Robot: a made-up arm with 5 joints.
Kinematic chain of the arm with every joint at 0, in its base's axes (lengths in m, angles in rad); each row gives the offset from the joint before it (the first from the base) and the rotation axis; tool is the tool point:
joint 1: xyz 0 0 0.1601 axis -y
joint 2: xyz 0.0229 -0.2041 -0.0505 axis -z
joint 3: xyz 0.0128 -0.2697 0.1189 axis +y
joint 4: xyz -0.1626 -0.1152 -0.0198 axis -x
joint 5: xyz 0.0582 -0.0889 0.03 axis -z
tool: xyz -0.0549 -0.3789 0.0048
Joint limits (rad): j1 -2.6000..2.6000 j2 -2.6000..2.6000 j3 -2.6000..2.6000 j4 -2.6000..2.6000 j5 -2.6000..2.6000
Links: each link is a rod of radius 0.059 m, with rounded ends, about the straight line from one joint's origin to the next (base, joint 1, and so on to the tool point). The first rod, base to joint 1, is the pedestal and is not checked.
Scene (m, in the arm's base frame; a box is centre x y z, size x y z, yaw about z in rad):
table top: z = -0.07
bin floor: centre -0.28 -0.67 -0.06 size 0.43 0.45 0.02 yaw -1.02
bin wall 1: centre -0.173 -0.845 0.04 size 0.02 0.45 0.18 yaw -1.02
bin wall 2: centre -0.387 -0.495 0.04 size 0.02 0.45 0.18 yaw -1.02
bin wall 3: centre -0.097 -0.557 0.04 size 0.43 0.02 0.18 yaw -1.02
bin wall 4: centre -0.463 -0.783 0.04 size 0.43 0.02 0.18 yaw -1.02
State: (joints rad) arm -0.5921 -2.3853 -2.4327 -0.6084 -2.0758
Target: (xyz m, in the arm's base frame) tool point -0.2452 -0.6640 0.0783
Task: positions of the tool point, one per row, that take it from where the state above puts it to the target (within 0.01 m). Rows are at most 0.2 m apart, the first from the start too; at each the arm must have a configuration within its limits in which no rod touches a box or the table.
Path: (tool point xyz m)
1: 0.4940 -0.1913 0.1990
2: 0.4665 -0.3112 0.3153
3: 0.3794 -0.4273 0.4165
4: 0.2432 -0.5306 0.4746
5: 0.0815 -0.6123 0.4692
6: -0.0741 -0.6651 0.3930
7: -0.1914 -0.6834 0.2548
8: -0.2452 -0.6640 0.0783

